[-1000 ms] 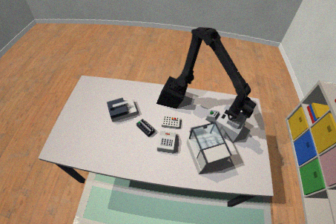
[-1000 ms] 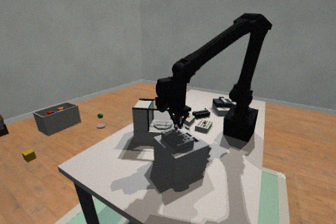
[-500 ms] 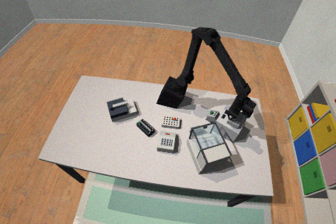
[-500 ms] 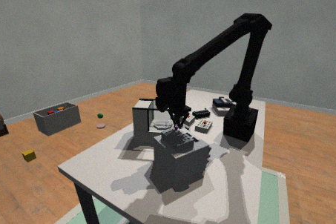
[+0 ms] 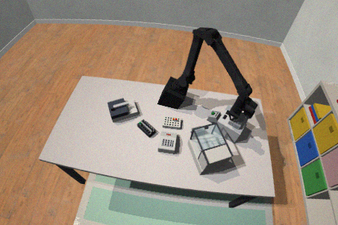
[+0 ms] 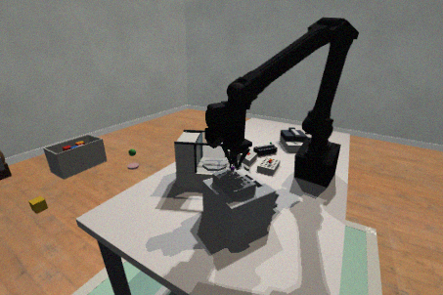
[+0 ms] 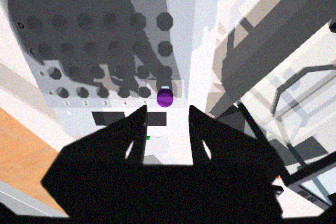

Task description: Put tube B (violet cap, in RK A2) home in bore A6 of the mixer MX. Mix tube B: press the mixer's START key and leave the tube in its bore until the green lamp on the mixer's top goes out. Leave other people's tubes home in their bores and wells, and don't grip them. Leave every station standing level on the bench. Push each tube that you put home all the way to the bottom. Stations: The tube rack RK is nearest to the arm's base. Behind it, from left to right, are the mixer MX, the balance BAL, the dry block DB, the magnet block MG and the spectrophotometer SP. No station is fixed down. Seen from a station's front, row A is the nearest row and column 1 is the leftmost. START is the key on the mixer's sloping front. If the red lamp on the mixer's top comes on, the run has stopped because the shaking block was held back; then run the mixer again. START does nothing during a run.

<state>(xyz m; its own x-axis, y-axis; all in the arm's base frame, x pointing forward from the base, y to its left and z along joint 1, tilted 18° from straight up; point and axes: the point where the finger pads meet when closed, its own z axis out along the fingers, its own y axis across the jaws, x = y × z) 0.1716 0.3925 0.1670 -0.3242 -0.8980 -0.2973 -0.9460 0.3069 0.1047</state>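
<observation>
Right now my hand is 40 mm above the tube B and 10 mm to the right of it. Also, from my hand: mixer block (50 mm to the left, 40 mm below, 30 mm behind); green start key (120 mm to the right, 120 mm below, 90 mm behind); print key (210 mm to the right, 120 mm below, 70 mm ahead).
</observation>
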